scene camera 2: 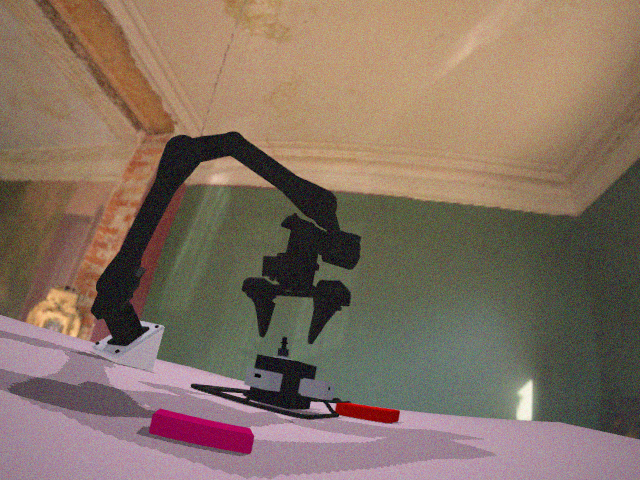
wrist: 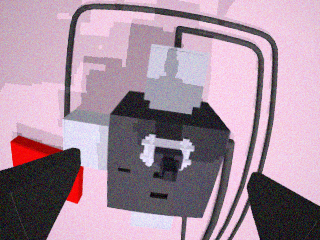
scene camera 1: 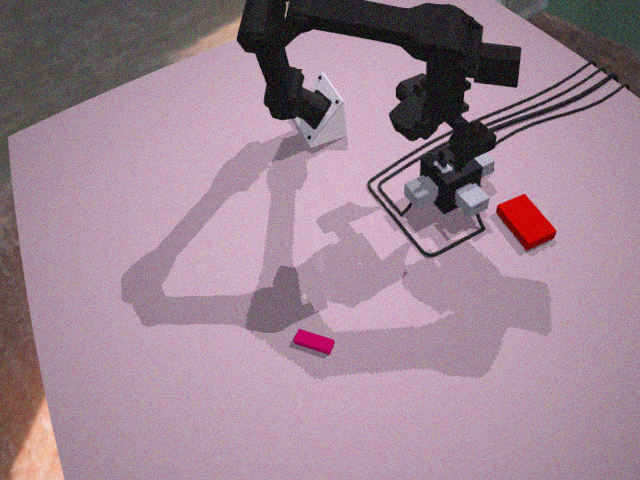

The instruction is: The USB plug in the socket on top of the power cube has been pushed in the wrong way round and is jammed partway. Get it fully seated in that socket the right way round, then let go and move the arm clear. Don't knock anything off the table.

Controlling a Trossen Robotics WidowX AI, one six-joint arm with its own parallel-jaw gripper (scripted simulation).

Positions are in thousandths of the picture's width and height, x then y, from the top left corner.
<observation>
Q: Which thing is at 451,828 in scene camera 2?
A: A power cube.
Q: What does my gripper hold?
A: Nothing.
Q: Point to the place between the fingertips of my gripper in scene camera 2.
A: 445,709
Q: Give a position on a USB plug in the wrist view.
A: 530,669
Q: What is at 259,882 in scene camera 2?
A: A magenta block.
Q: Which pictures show the red block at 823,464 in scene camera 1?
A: Scene camera 2, the wrist view and scene camera 1: all of them.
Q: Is my gripper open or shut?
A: Open.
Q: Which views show my gripper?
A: Scene camera 2, the wrist view and scene camera 1: all of them.
</observation>
